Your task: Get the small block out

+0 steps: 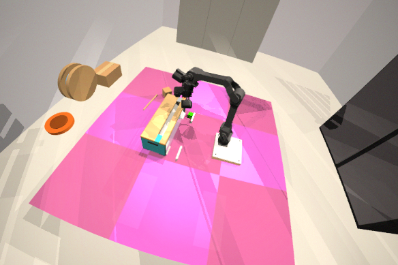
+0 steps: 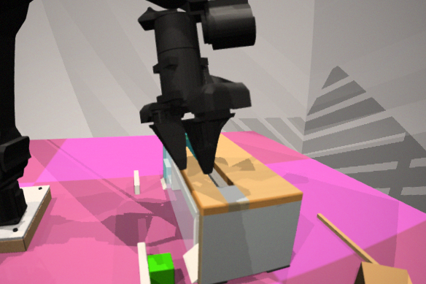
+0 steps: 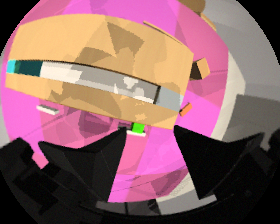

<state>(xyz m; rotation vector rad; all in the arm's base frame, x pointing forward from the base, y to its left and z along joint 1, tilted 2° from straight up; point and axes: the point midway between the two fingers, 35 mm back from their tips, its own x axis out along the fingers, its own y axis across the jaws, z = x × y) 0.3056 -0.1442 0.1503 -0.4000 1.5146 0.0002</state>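
Now: gripper tip 140 mm above the green block, 50 mm past it and 20 mm to the left of it. Round my gripper tip: box 140 mm to the left, 90 mm below, 40 mm ahead.
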